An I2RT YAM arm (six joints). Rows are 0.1 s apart.
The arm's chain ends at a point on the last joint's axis. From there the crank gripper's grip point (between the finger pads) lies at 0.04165 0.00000 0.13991 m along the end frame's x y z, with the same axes.
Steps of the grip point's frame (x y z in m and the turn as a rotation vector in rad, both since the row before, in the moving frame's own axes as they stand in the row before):
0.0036, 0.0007, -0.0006, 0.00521, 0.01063, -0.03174
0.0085, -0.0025, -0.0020, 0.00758, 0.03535, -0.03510
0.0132, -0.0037, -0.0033, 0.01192, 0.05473, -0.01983
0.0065, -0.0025, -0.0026, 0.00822, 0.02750, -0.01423
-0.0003, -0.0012, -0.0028, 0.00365, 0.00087, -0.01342
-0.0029, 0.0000, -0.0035, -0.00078, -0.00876, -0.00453
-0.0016, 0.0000, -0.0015, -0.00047, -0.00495, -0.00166
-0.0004, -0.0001, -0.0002, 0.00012, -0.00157, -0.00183
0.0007, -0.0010, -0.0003, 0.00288, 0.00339, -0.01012
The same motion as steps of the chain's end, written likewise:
0.0021, 0.0028, -0.0001, 0.00521, 0.01063, -0.03174
0.0036, 0.0001, -0.0004, 0.00758, 0.03535, -0.03510
0.0056, -0.0011, -0.0008, 0.01192, 0.05473, -0.01983
0.0027, -0.0007, -0.0014, 0.00822, 0.02750, -0.01423
-0.0004, -0.0001, -0.0028, 0.00365, 0.00087, -0.01342
-0.0017, 0.0001, -0.0039, -0.00078, -0.00876, -0.00453
-0.0009, 0.0000, -0.0017, -0.00047, -0.00495, -0.00166
-0.0002, 0.0000, -0.0003, 0.00012, -0.00157, -0.00183
0.0002, -0.0002, -0.0002, 0.00288, 0.00339, -0.01012

